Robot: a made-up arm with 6 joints.
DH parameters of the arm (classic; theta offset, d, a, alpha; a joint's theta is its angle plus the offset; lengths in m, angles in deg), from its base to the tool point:
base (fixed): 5.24 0 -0.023 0
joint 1: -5.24 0.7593 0.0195 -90
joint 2: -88.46 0 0.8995 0
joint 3: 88.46 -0.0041 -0.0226 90
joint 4: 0 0.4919 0.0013 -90
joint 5: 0 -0.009 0.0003 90
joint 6: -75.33 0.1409 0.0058 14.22
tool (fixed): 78.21 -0.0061 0 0
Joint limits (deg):
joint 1: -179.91..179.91
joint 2: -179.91..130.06
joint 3: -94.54..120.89
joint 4: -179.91..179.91
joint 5: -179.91..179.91
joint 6: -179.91..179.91
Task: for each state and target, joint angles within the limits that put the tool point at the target. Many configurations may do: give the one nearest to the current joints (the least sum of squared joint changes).
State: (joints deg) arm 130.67 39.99 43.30 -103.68 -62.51 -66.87
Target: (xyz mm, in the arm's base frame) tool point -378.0 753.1 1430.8
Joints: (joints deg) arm 107.07 18.40 88.57 -115.58 -72.62 -67.56
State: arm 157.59 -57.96 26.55 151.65 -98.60 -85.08
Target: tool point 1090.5 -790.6 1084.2
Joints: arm 142.37 -83.23 4.13 151.61 -75.76 -84.51
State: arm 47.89 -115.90 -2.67 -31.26 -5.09 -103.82
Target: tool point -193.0 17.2 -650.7
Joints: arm 6.24 -157.91 -30.98 -43.72 -30.22 -104.94
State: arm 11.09 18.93 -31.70 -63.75 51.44 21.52
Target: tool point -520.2 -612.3 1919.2
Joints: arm 43.10 -22.20 -35.26 -65.81 48.51 21.33
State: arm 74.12 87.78 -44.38 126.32 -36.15 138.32
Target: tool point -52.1 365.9 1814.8
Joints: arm 101.26 50.33 -87.04 126.21 -23.40 137.78
